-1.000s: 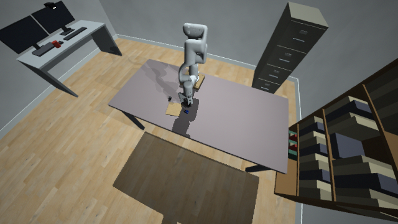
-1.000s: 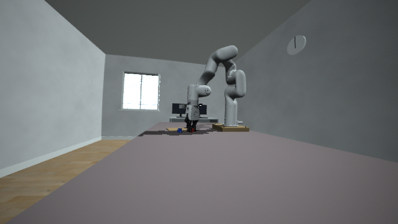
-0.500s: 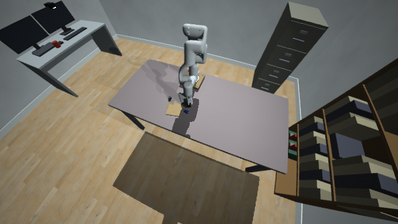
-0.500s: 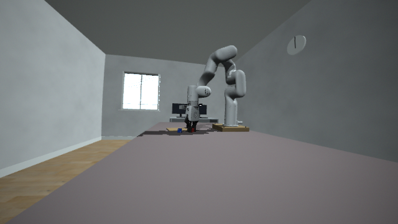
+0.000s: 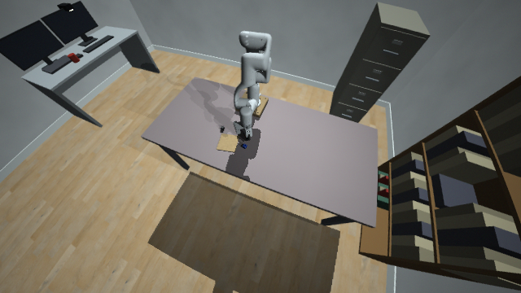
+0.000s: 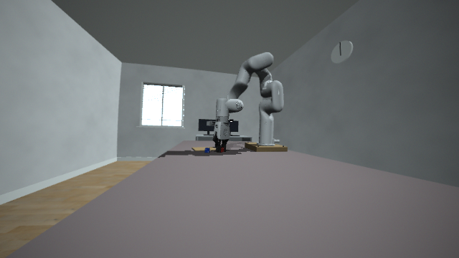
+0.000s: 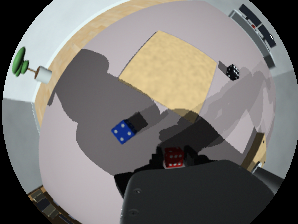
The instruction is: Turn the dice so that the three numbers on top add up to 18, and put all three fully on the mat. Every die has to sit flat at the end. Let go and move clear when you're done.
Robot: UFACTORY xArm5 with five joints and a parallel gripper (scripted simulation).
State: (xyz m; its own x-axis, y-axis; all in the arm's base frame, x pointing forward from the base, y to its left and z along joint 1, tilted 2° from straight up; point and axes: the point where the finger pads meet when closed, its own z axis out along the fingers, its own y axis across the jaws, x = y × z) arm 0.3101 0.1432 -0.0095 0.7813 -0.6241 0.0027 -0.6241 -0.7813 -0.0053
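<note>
The red die lies 10 mm below my hand. Round my hand: tan mat: 110 mm ahead, 100 mm to the right, 20 mm below; then black die: 30 mm ahead, 210 mm to the right, 10 mm below; then blue die: 80 mm ahead, 30 mm to the left, 10 mm below.
</note>
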